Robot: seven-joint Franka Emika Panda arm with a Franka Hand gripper.
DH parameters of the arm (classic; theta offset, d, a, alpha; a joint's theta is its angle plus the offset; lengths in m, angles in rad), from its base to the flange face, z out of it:
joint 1: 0 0.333 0 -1.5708
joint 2: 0 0 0 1.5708
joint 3: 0 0.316 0.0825 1.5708
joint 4: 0 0 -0.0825 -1.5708
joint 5: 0 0.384 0 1.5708
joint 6: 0 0 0.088 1.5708
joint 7: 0 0.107 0 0
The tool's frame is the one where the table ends.
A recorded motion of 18 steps. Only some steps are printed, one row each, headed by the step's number.
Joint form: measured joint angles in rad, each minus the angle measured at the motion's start. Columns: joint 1, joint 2, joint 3, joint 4, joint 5, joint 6, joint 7.
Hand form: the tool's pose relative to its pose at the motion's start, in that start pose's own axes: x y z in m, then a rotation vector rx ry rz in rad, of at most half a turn. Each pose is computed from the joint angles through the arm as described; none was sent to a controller.
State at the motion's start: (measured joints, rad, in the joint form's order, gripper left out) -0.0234 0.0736 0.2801 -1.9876 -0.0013 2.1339 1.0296
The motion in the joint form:
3: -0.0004 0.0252 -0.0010 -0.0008 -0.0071 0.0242 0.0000
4: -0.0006 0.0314 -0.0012 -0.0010 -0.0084 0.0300 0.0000
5: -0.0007 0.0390 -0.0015 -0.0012 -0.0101 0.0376 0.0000
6: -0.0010 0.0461 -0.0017 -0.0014 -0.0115 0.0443 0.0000
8: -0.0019 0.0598 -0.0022 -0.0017 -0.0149 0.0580 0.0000
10: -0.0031 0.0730 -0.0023 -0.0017 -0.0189 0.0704 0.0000
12: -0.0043 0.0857 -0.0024 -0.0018 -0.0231 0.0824 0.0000
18: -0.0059 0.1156 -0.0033 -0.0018 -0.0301 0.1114 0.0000
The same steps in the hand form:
3: 0.0036 -0.0021 0.0124 -0.0003 -0.0011 -0.0015
4: 0.0045 -0.0025 0.0155 -0.0003 -0.0018 -0.0016
5: 0.0055 -0.0032 0.0193 0.0001 -0.0023 -0.0018
6: 0.0065 -0.0036 0.0228 0.0003 -0.0031 -0.0018
8: 0.0086 -0.0045 0.0295 0.0009 -0.0037 -0.0018
10: 0.0106 -0.0052 0.0360 0.0009 -0.0041 -0.0023
12: 0.0124 -0.0058 0.0422 0.0007 -0.0043 -0.0030
18: 0.0162 -0.0074 0.0569 0.0023 -0.0063 -0.0035

